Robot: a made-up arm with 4 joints.
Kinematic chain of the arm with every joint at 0, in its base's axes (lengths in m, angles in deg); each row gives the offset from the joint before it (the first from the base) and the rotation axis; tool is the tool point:
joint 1: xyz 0 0 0.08 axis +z
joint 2: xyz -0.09 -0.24 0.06 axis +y
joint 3: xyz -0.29 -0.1 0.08 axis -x
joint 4: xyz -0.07 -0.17 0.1 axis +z
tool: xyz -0.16 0 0.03
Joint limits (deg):
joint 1: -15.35..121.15
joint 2: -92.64..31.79
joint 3: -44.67..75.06
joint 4: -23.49..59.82
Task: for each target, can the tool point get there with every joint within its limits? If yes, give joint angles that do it. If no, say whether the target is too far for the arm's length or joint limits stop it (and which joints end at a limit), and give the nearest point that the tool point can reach.
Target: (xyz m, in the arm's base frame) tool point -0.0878 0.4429 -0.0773
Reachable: no: joint limits stop it (at a limit: joint 1, joint 2, joint 3, joint 4) | nearest point 0.5700 0.3148 -0.2979 | short by 0.706 m
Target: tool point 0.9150 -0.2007 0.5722
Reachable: no: too far | nearest point 0.7650 -0.1678 0.4874 | short by 0.175 m
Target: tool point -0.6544 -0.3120 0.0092
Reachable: yes | joints 1.65 -40.83 63.26 -5.84
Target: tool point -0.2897 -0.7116 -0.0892
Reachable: yes | joints 36.27 -61.75 54.22 47.01
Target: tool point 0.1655 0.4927 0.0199
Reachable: no: joint limits stop it (at a limit: joint 1, joint 2, joint 3, joint 4) | nearest point 0.5700 0.3148 -0.2979 | short by 0.544 m
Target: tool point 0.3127 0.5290 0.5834
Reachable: no: joint limits stop it (at a limit: joint 1, joint 2, joint 4) | nearest point 0.5322 0.0193 0.7037 | short by 0.568 m
